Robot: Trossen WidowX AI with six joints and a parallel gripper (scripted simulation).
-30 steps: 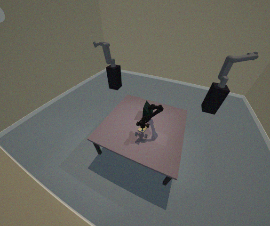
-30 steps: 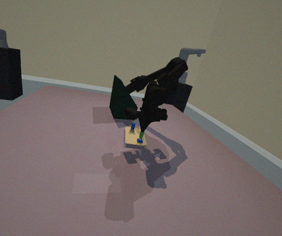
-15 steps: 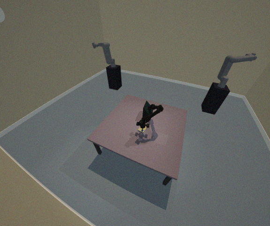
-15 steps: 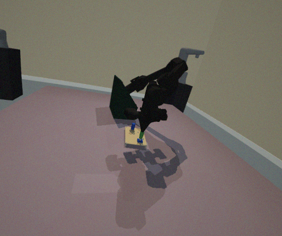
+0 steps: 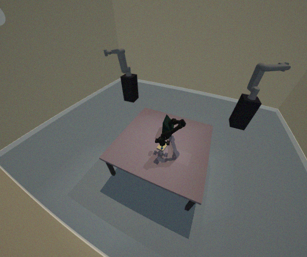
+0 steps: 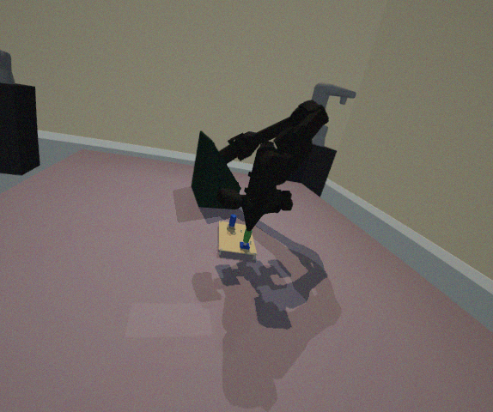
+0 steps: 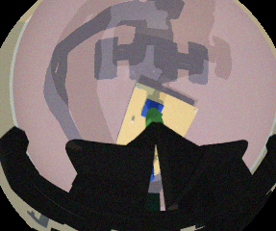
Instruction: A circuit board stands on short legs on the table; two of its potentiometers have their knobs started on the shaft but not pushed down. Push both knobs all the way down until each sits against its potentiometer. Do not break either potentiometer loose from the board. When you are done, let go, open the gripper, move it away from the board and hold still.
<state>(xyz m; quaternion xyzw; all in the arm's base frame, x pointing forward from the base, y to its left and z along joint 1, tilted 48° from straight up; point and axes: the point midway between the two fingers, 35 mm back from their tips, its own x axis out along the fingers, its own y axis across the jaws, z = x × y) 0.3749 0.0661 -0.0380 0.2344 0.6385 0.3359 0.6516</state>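
Now: the blue knob 90 mm behind my gripper tip, 20 mm below it and 10 mm to the right of it.
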